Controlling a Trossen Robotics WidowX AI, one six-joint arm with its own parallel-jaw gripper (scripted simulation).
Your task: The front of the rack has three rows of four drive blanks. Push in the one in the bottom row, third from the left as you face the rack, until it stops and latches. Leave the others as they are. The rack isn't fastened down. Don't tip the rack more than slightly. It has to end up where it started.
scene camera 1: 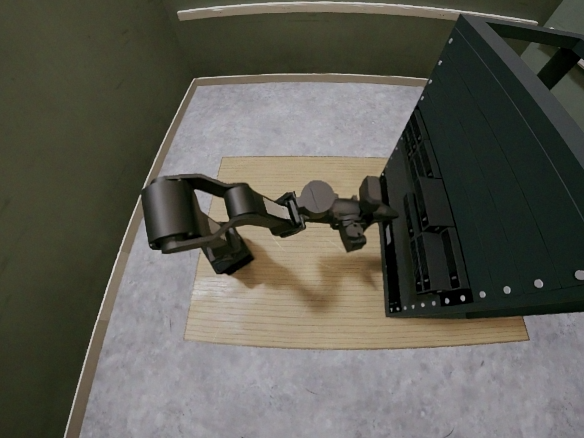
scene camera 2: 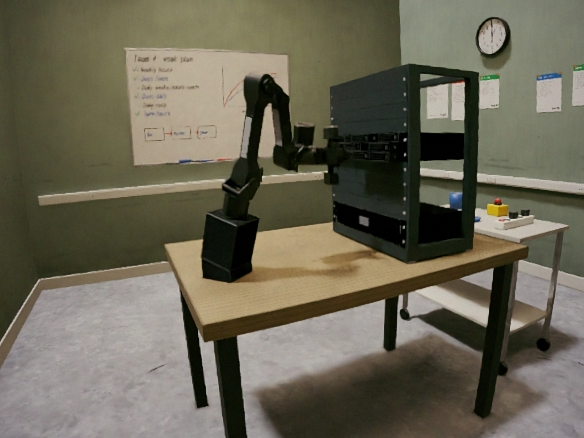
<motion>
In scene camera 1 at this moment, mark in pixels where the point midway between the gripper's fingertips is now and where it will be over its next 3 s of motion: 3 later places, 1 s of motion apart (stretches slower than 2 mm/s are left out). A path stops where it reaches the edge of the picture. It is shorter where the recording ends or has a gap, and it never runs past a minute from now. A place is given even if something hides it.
My gripper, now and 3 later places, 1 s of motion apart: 398, 215; 405, 215; 415, 216; 419, 216
</motion>
